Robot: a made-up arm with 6 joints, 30 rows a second.
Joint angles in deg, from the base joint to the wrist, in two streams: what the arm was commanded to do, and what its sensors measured. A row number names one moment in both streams.
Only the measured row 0 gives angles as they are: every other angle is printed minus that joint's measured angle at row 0.
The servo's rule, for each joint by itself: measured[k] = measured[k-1] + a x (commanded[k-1-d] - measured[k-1]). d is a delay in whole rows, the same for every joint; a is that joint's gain. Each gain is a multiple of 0.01, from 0.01 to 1. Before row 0 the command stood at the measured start. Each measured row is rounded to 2 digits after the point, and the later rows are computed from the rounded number. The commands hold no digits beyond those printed.
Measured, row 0:
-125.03 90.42 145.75 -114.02 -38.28 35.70
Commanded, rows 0 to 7:
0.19 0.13 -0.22 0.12 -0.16 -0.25
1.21 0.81 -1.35 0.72 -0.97 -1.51
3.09 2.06 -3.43 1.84 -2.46 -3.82
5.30 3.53 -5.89 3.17 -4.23 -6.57
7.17 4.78 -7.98 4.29 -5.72 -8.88
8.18 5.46 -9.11 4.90 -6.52 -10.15
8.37 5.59 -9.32 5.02 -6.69 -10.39
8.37 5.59 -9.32 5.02 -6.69 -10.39
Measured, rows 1 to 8:
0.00 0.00 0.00 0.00 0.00 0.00
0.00 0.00 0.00 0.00 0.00 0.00
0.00 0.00 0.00 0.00 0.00 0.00
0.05 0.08 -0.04 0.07 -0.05 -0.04
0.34 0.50 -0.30 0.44 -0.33 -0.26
1.03 1.40 -0.93 1.24 -0.97 -0.79
2.10 2.64 -1.92 2.34 -1.95 -1.66
3.37 3.88 -3.13 3.45 -3.08 -2.74
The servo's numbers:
d 3
a 0.25 0.58 0.20 0.57 0.30 0.15

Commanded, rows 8 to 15:
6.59 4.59 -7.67 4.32 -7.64 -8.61
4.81 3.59 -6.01 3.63 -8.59 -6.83
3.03 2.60 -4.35 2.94 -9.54 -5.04
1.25 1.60 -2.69 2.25 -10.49 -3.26
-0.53 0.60 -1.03 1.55 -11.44 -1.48
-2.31 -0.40 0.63 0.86 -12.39 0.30
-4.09 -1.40 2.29 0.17 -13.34 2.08
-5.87 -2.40 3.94 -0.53 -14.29 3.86
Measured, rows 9 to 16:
4.57 4.80 -4.33 4.28 -4.11 -3.85
5.52 5.26 -5.33 4.70 -4.88 -4.83
6.23 5.45 -6.13 4.88 -5.42 -5.66
6.32 4.95 -6.44 4.56 -6.09 -6.10
5.94 4.16 -6.35 4.03 -6.84 -6.21
5.21 3.26 -5.95 3.41 -7.65 -6.03
4.22 2.30 -5.30 2.75 -8.50 -5.61
3.03 1.31 -4.45 2.07 -9.38 -4.99

